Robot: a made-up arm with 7 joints.
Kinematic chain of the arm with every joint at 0, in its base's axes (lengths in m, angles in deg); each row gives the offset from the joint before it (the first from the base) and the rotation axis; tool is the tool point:
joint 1: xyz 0 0.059 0 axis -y
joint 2: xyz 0 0.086 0 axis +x
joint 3: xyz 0 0 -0.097 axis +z
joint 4: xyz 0 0 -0.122 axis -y
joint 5: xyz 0 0 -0.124 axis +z
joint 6: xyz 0 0 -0.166 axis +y
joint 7: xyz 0 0 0 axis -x
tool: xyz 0 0 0
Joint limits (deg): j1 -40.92..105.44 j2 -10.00..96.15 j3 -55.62..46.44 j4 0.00..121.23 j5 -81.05..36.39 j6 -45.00..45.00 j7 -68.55..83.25
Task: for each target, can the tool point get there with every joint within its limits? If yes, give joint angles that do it. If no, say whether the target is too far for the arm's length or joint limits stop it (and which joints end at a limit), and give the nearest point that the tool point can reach.
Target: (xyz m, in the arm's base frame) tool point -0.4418 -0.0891 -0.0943
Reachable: no: joint limits stop it (at a limit: joint 1, joint 2, joint 4) | nearest point -0.3283 0.0566 -0.3788 | short by 0.339 m
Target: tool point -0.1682 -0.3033 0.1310
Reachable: no: joint limits stop it (at a limit: joint 1, joint 2, joint 3) | nearest point 0.0010 -0.0746 0.1487 | short by 0.285 m
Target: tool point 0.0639 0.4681 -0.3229
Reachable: yes | joints -21.31 68.16 -37.87 50.58 -72.19 -7.70 28.73
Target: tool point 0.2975 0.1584 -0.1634
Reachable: yes | joints 5.62 23.76 -13.06 97.54 23.44 -28.15 -3.67
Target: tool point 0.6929 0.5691 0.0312
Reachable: no: too far | nearest point 0.4338 0.4105 0.0195 | short by 0.304 m
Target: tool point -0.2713 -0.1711 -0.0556
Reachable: no: joint limits stop it (at a limit: joint 1, joint 2, joint 3) | nearest point -0.0708 -0.1305 -0.3137 | short by 0.329 m
